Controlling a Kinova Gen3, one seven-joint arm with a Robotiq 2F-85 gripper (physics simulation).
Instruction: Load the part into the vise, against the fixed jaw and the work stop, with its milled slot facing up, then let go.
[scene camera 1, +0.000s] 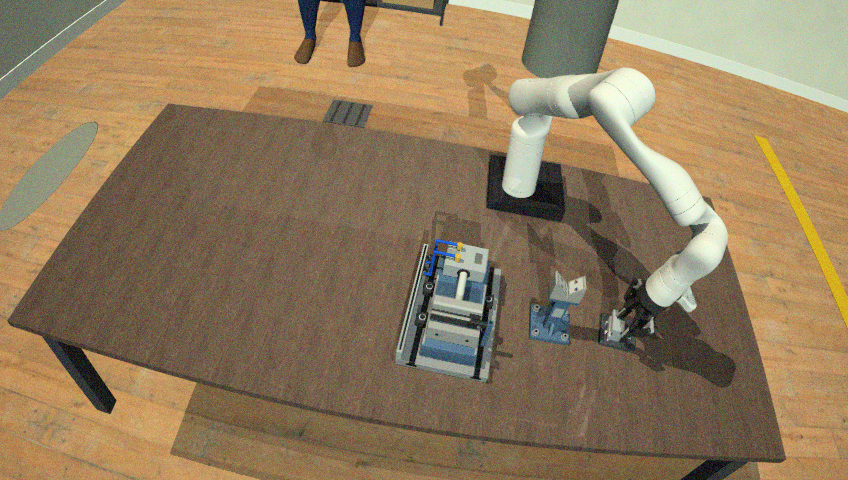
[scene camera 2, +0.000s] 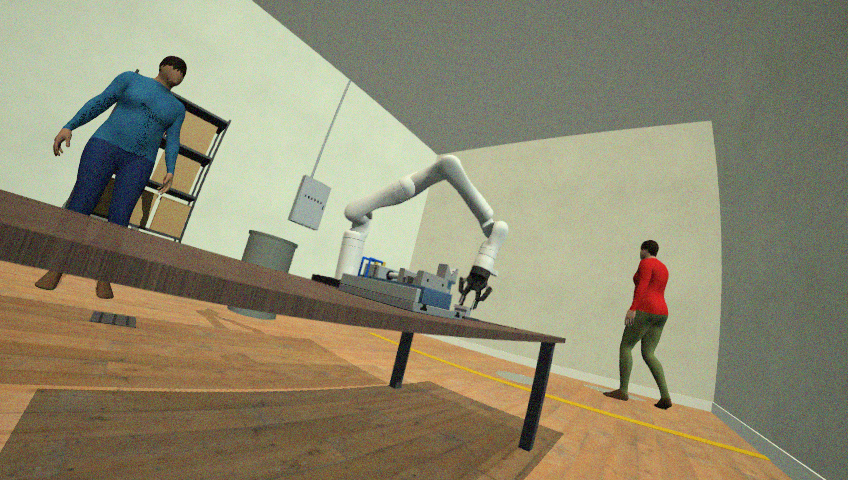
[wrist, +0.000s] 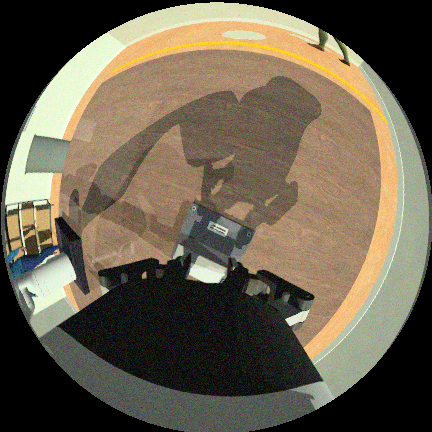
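Pixels of known places: gripper, fingertip midpoint: (scene camera 1: 622, 326) (scene camera 2: 466, 307) (wrist: 208, 263); arm's base, origin of the base link: (scene camera 1: 518, 186) (wrist: 69, 266).
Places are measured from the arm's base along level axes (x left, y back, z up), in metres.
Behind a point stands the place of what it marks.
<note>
The part (scene camera 1: 615, 326) {x 0.310, y -0.382, z 0.012 m} (wrist: 206, 274) {x 0.313, y -0.377, z 0.012 m} is a small pale block. It rests on a dark grey fixture plate (wrist: 213, 238) {x 0.344, y -0.363, z -0.024 m} (scene camera 1: 612, 341) {x 0.318, y -0.397, z -0.024 m} near the table's right front. My gripper (scene camera 1: 630, 325) {x 0.326, y -0.373, z 0.009 m} (scene camera 2: 474, 296) {x 0.326, y -0.373, z 0.009 m} (wrist: 208, 263) {x 0.326, y -0.373, z 0.009 m} reaches down at the plate and is shut on the part, one finger on each side. The part's top face and slot are hidden by the fingers. The vise (scene camera 1: 454, 310) {x -0.045, y -0.507, z 0.052 m} (scene camera 2: 409, 288) {x -0.128, y -0.598, z 0.014 m}, grey and blue, stands to the left near the table's middle front, with its jaws apart.
A blue stand with a grey angled bracket (scene camera 1: 556, 310) {x 0.160, y -0.419, z 0.046 m} is between the vise and the part. The arm's black base (scene camera 1: 525, 193) {x 0.023, y -0.039, z 0.016 m} is behind. The table's front edge is close. A person in blue (scene camera 2: 125, 137) and one in red (scene camera 2: 647, 322) are off the table.
</note>
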